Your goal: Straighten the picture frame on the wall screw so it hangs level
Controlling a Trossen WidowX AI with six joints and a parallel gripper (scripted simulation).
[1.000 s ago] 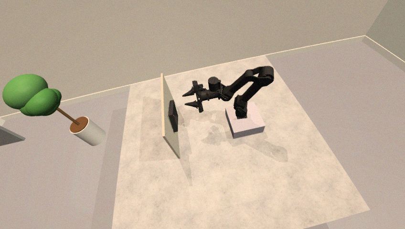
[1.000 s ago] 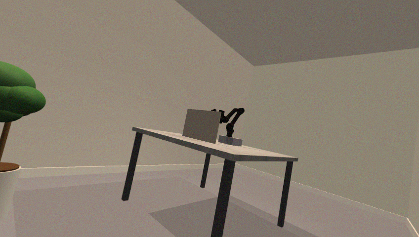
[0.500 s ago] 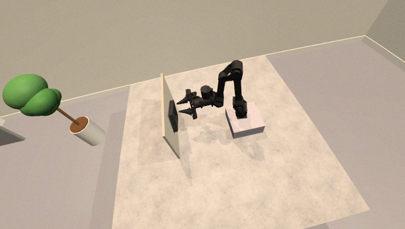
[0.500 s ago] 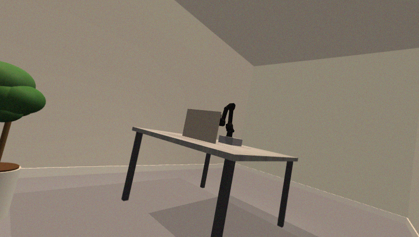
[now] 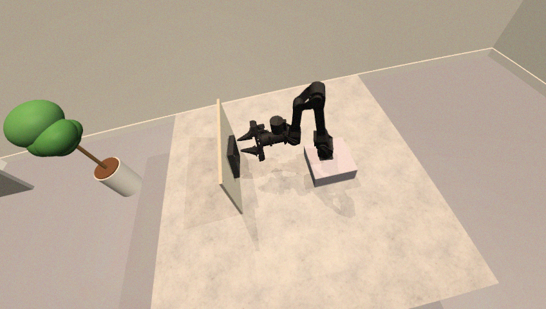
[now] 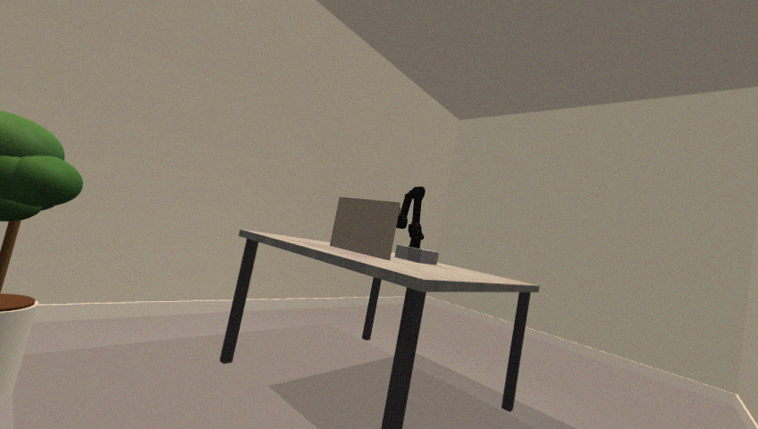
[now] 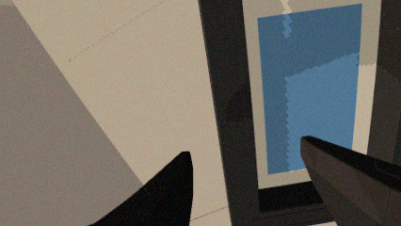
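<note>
The picture frame is 5 cm below my gripper tip, 4 cm ahead of it and 2 cm to the left of it. Round my gripper tip: wall panel (6 cm below, 5 cm ahead).
</note>
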